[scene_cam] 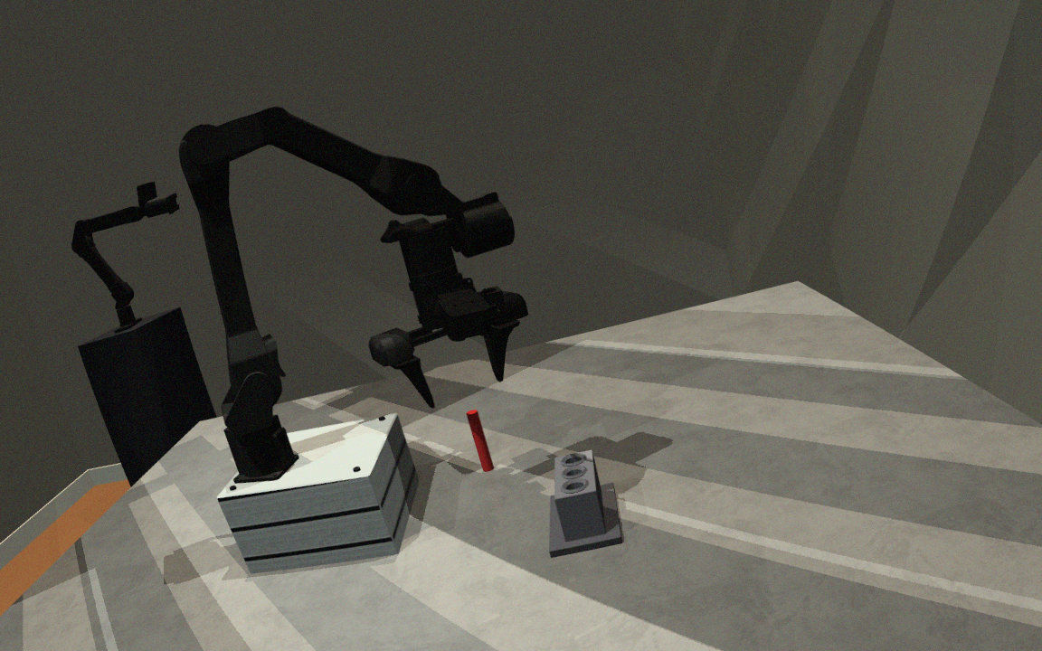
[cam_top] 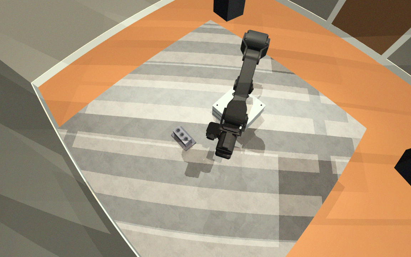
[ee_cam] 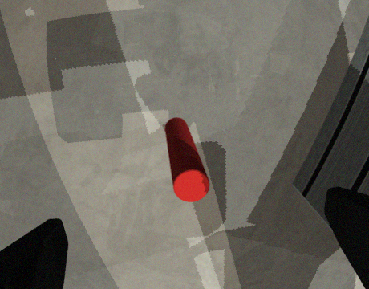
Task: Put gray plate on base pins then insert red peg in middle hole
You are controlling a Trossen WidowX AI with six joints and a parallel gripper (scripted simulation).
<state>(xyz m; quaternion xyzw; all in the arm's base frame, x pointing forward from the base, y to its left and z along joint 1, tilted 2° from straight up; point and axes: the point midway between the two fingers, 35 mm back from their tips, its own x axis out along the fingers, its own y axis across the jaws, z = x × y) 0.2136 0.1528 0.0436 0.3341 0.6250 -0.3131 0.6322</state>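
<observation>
Right now the red peg is 6 cm below my gripper tip. Round my gripper tip: gray plate 17 cm to the right, 14 cm ahead, 6 cm below; base 17 cm to the right, 14 cm ahead, 10 cm below.
</observation>
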